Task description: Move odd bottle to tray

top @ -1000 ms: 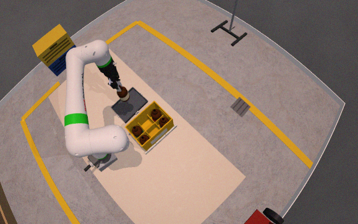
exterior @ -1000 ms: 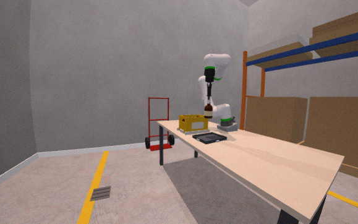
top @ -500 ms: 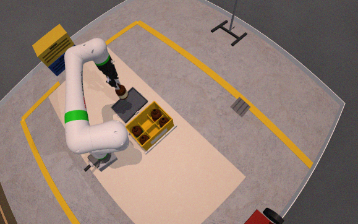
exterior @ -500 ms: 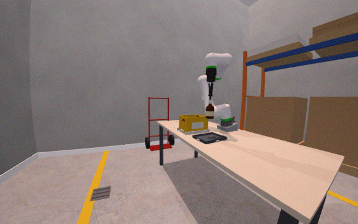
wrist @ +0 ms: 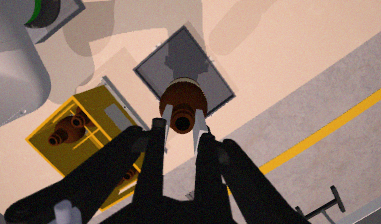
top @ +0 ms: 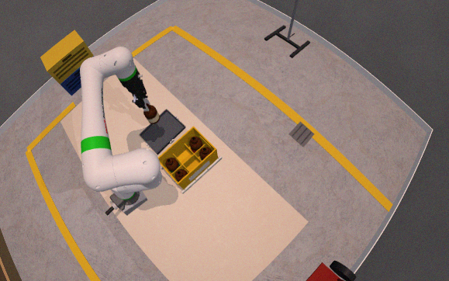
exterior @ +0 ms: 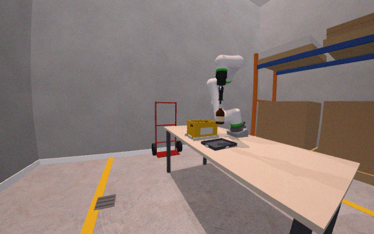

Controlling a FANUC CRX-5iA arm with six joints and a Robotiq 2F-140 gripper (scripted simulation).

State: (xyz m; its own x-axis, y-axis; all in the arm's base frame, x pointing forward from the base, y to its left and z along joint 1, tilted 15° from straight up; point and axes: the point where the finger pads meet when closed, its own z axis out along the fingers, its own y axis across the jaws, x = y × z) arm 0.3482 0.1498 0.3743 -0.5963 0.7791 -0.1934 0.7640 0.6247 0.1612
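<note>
Now: the brown bottle 90 mm below my hand. Also, from my hand: yellow crate 40 mm behind, 290 mm to the right, 270 mm below; dark tray 340 mm below.
</note>
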